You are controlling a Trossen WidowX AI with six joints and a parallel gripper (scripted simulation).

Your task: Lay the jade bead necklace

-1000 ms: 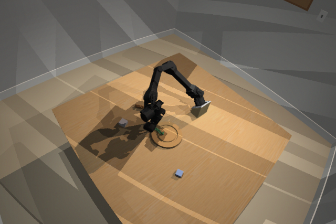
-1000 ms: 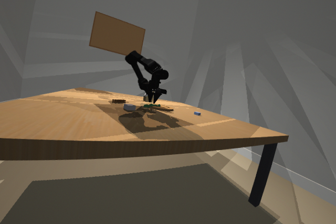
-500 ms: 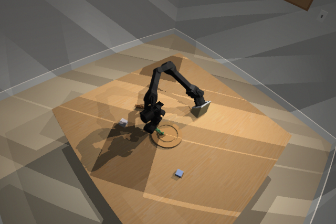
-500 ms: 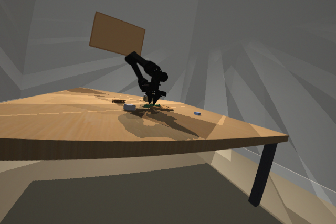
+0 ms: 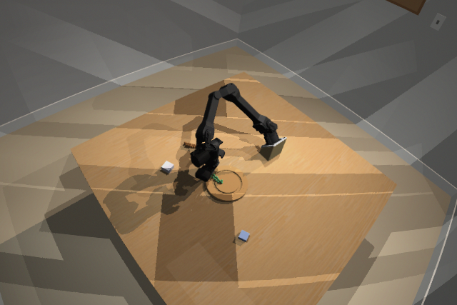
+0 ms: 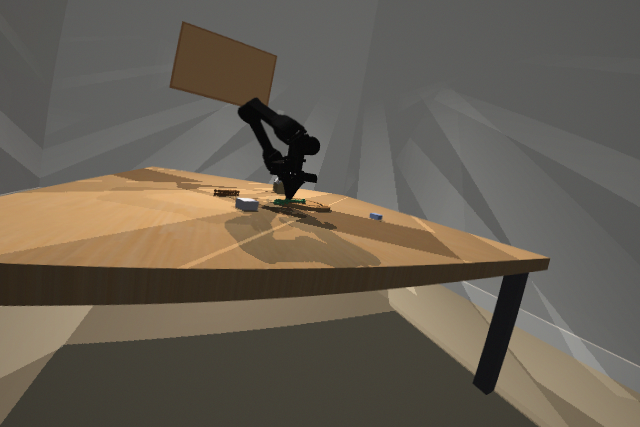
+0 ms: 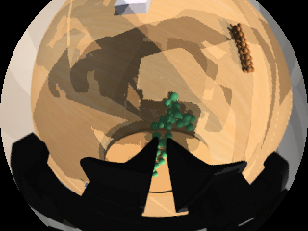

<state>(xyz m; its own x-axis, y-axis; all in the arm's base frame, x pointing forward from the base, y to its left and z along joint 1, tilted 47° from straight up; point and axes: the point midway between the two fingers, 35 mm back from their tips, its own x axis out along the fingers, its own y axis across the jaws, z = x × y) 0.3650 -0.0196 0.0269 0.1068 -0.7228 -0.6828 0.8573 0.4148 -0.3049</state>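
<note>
Now: the round wooden bead board 7 cm to the left of my gripper tip, 5 cm behind it and 1 cm below it. From my gripper tip the other things lie so: blue block 33 cm to the left, 4 cm ahead, 1 cm below; pale grey block 15 cm ahead, 14 cm to the right, 1 cm below.
</note>
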